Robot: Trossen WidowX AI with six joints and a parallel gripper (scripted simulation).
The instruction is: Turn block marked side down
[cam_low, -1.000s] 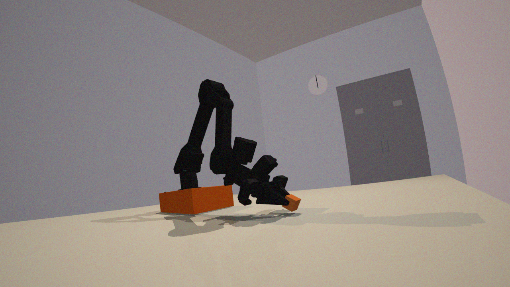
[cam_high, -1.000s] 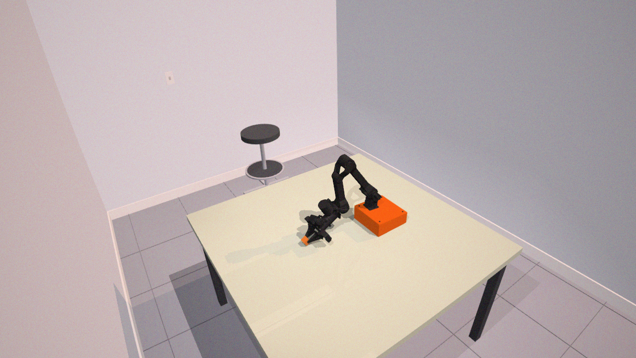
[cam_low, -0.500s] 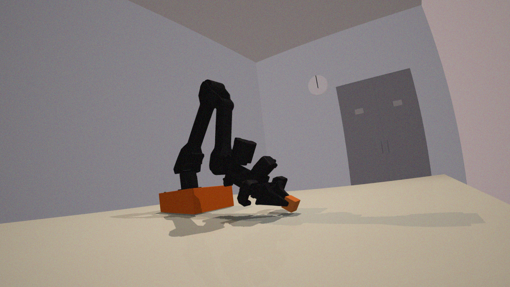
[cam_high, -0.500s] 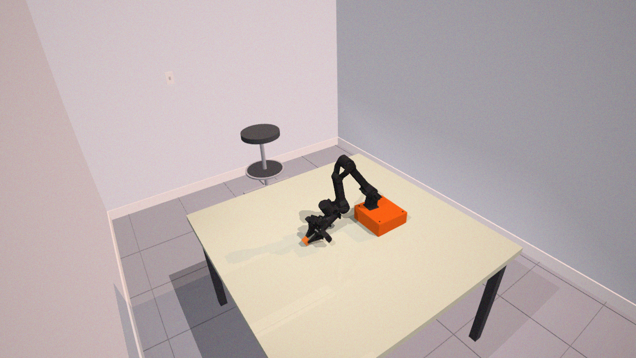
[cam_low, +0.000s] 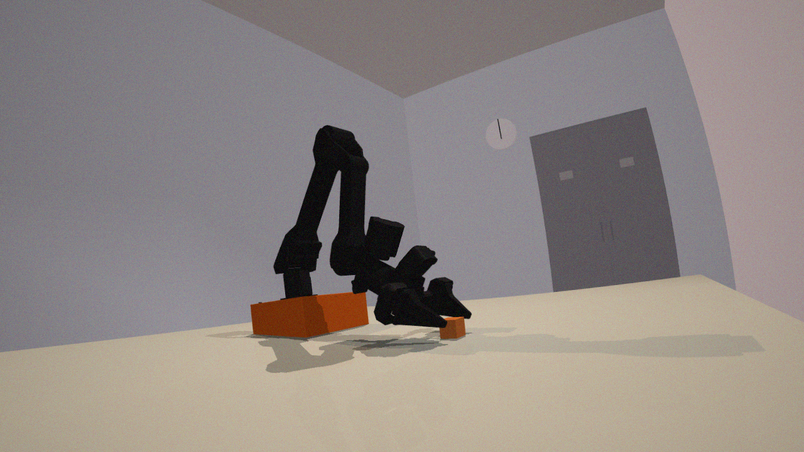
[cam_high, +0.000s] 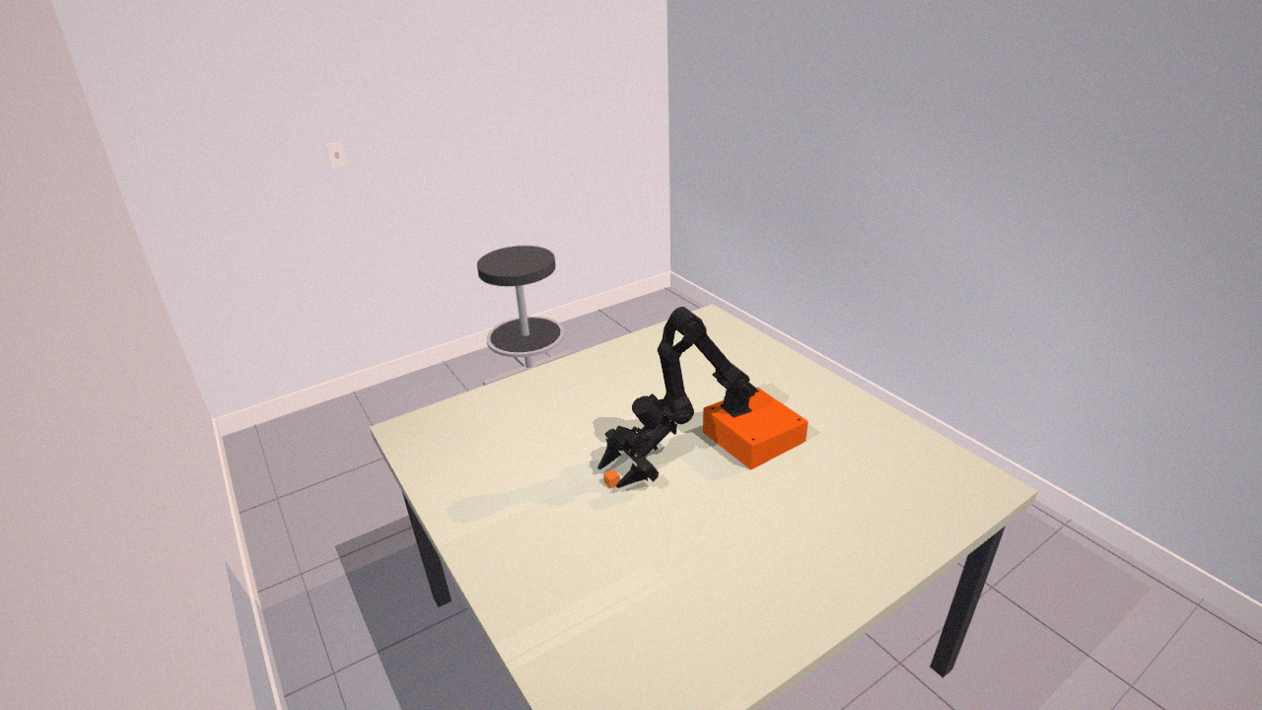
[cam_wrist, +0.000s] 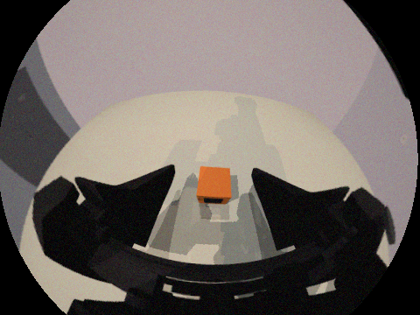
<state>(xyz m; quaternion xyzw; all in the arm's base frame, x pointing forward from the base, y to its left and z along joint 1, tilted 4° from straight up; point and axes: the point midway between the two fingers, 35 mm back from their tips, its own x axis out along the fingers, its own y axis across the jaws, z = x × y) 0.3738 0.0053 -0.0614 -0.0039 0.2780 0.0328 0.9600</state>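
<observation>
The orange block lies 20 mm behind my gripper tip and 10 mm below it.
</observation>
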